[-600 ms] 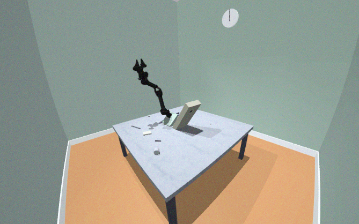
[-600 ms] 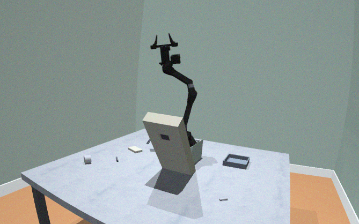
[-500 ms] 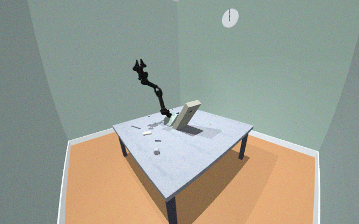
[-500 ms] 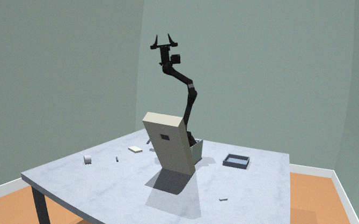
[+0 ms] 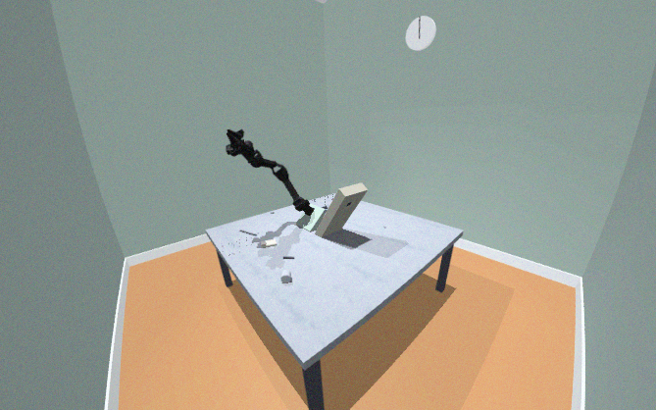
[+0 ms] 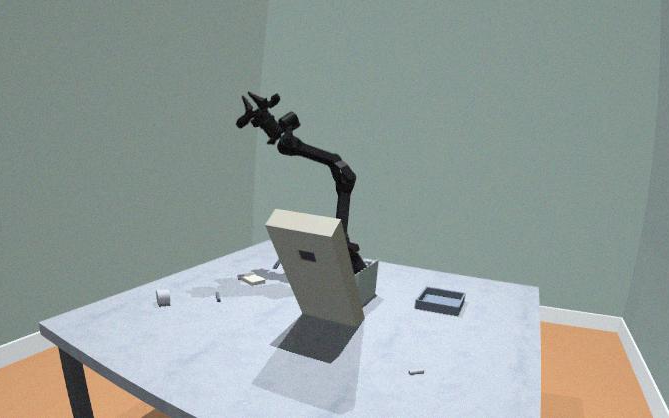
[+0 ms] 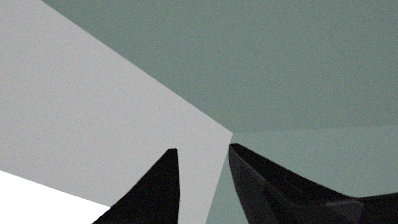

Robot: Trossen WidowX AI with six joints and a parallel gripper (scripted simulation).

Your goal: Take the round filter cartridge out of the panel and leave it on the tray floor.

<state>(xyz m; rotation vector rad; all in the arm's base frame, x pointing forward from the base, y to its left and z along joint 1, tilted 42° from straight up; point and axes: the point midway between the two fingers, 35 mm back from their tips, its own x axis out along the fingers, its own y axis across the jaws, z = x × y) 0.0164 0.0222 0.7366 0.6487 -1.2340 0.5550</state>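
Right now the round filter cartridge is 36 cm ahead of my gripper tip, 50 cm to the left of it and 42 cm below it. From my gripper tip the other things lie so: beige block 7 cm ahead, 12 cm to the left, 67 cm below; pale peg 41 cm ahead, 83 cm to the left, 67 cm below; grey tray 8 cm behind, 78 cm to the left, 67 cm below.
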